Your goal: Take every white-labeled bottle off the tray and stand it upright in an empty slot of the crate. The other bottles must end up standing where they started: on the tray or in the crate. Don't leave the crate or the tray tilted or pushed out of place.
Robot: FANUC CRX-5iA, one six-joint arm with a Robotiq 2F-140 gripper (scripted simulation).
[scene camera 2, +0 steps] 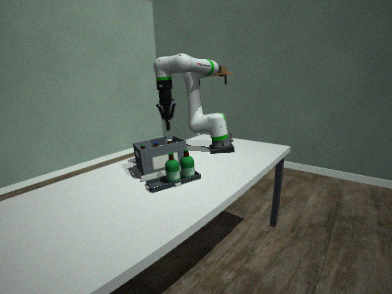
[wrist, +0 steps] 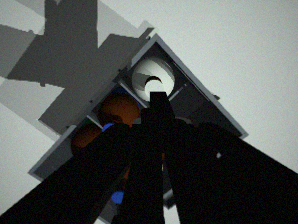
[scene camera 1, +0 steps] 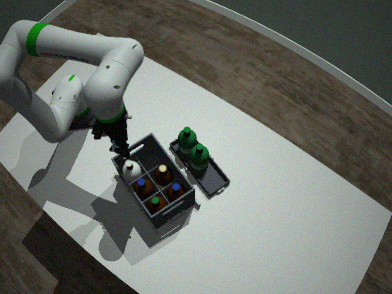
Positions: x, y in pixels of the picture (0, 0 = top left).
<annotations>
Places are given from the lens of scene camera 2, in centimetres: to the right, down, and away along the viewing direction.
dark crate (scene camera 2: 153, 159): -23, 7, 106
</annotations>
